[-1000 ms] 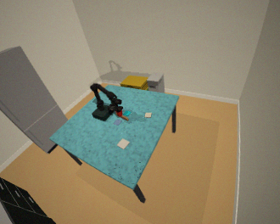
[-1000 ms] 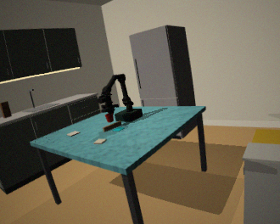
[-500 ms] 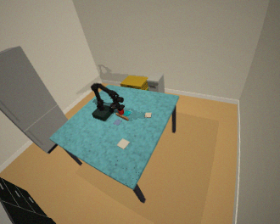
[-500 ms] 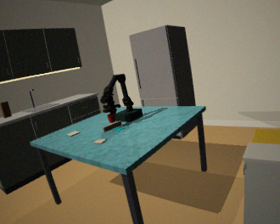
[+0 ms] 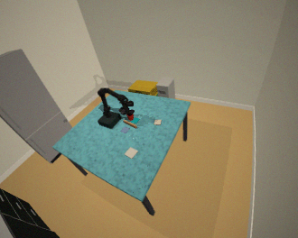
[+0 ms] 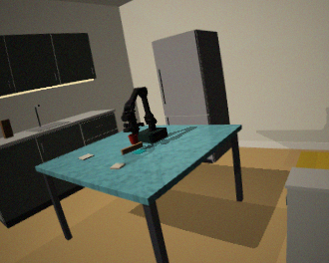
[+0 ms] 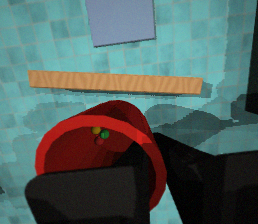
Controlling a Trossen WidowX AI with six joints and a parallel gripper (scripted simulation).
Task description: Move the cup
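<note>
The cyan pad is 4 cm ahead of my gripper tip, 4 cm to the left of it and 11 cm below it. Also, from my gripper tip: lavender pad: 13 cm to the right, 11 cm below; red cup: 3 cm ahead; wooden bar: 2 cm ahead, 5 cm to the right, 9 cm below.
</note>
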